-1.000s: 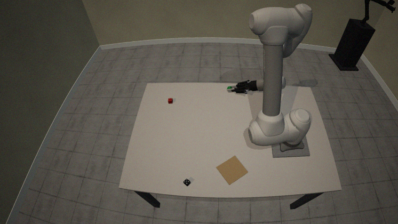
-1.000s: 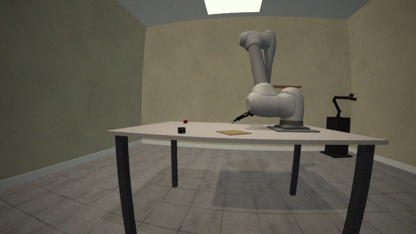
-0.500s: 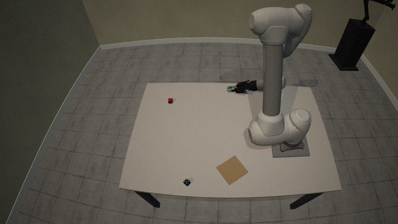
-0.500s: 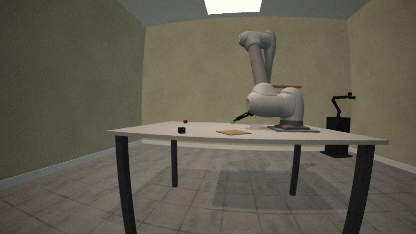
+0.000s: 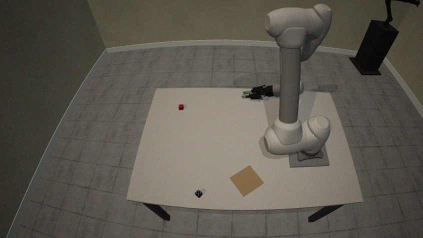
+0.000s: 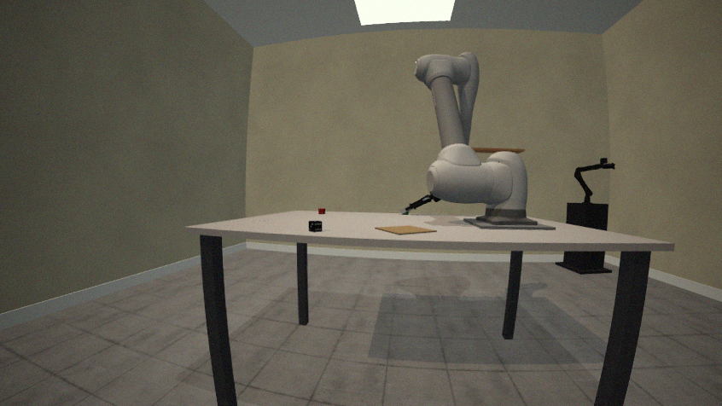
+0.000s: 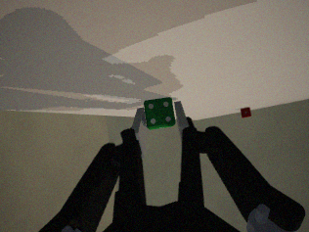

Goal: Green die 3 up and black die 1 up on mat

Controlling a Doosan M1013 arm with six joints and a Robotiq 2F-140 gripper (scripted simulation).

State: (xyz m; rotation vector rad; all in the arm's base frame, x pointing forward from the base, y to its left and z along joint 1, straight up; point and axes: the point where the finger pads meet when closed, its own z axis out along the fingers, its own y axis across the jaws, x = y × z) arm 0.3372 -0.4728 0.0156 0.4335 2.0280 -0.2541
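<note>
Now: the green die 1 cm below my hand and 1 cm ahead of it. The rest, counted from my hand: red die: 47 cm ahead, 7 cm to the left, 1 cm below; black die: 70 cm to the left, 35 cm ahead, 1 cm below; tan mat: 64 cm to the left, 8 cm ahead, 3 cm below.
</note>
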